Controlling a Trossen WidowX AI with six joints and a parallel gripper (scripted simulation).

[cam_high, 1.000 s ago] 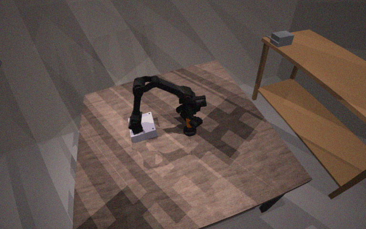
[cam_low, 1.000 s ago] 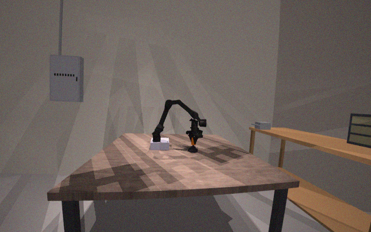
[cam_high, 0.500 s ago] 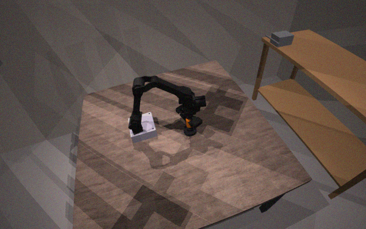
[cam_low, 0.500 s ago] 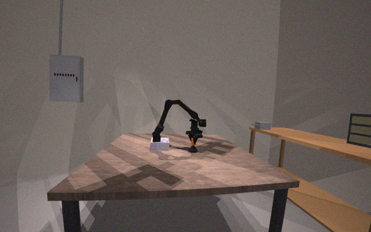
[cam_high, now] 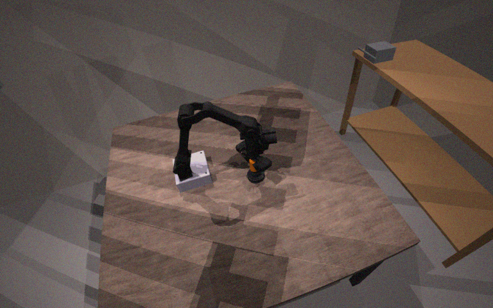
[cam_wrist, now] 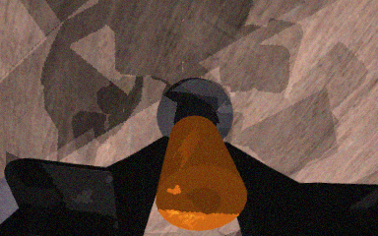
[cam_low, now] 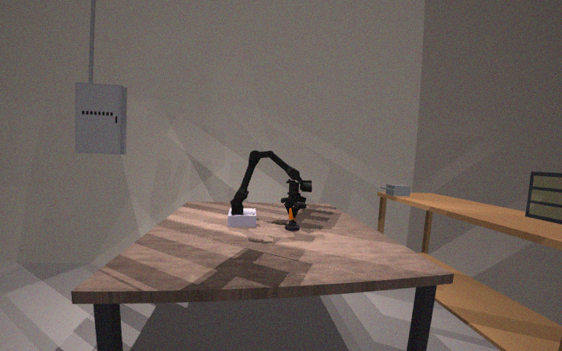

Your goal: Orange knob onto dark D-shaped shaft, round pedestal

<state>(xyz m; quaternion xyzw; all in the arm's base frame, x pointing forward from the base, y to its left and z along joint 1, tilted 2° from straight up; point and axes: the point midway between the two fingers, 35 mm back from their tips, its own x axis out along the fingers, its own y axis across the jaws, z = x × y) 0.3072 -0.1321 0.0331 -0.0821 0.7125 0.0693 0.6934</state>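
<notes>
The orange knob is 2 cm above my gripper tip. The rest, counted from my gripper tip: round pedestal (4 cm below).
</notes>
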